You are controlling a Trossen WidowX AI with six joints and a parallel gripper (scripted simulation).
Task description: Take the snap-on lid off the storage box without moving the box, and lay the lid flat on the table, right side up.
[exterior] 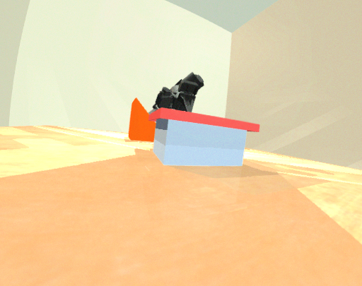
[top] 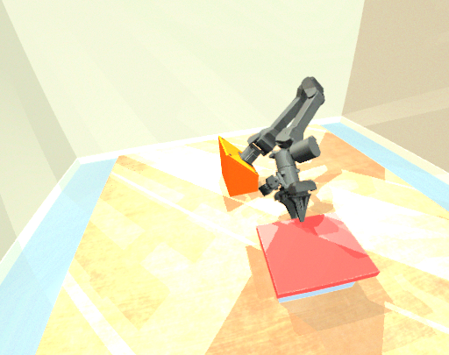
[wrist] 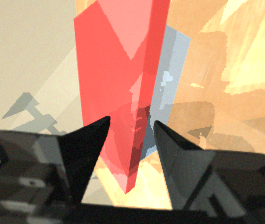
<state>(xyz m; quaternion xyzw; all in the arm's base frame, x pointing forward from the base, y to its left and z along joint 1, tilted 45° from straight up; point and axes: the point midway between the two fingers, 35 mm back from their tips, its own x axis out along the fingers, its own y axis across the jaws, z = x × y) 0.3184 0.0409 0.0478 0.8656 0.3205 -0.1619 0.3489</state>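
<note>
Now: the red lid 80 mm ahead of my gripper tip. Also, from my gripper tip: light blue storage box 80 mm ahead, 50 mm below.
</note>
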